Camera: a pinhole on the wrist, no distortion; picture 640 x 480 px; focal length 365.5 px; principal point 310.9 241.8 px. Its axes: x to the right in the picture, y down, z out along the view. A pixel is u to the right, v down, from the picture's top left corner.
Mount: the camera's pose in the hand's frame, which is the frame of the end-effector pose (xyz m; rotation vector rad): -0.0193 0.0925 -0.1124 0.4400 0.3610 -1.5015
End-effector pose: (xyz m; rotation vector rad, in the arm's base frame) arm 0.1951 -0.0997 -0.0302 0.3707 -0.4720 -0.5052
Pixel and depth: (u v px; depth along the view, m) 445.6 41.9 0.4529
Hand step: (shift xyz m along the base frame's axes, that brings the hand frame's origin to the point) -0.4143 -0.1191 -0.0643
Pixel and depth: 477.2 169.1 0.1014
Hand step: -0.0067 0.0347 -0.0527
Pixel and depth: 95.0 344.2 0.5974
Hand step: -0.1786 -0.0997 0.5740
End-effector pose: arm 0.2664 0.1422 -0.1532 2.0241 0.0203 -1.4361
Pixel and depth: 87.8 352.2 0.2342
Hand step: -0.0868 -0.1778 -0.0112
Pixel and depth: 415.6 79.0 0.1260
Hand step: -0.0124 0.0405 0.0706
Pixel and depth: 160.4 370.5 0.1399
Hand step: 0.0023 -0.0870 0.0106
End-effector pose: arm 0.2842 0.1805 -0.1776 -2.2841 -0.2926 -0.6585
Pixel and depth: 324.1 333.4 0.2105
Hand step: 0.0408 0.0616 -0.0189
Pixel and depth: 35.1 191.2 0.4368
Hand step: 0.1279 0.1828 -0.4131
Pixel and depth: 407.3 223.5 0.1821
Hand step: -0.0354 0.0426 -0.0084
